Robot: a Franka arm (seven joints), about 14 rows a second.
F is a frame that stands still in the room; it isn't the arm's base.
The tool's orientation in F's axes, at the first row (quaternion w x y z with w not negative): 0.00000 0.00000 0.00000 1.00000
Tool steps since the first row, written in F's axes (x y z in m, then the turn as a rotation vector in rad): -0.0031 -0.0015 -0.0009 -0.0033 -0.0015 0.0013; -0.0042 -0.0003 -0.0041 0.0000 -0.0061 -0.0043; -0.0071 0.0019 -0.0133 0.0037 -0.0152 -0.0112; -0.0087 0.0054 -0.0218 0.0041 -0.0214 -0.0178; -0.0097 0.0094 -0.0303 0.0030 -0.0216 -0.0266; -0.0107 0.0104 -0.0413 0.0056 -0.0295 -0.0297; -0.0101 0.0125 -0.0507 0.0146 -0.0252 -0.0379; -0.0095 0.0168 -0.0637 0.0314 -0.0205 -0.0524
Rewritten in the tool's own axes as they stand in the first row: 0.0031 0.0015 -0.0009 0.0033 0.0015 0.0013; 0.0042 0.0003 -0.0041 0.0000 0.0061 -0.0043; 0.0071 -0.0019 -0.0133 -0.0037 0.0152 -0.0112; 0.0087 -0.0054 -0.0218 -0.0041 0.0214 -0.0178; 0.0097 -0.0094 -0.0303 -0.0030 0.0216 -0.0266; 0.0107 -0.0104 -0.0413 -0.0056 0.0295 -0.0297; 0.0101 -0.0125 -0.0507 -0.0146 0.0252 -0.0379; 0.0095 -0.0168 -0.0637 -0.0314 0.0205 -0.0524
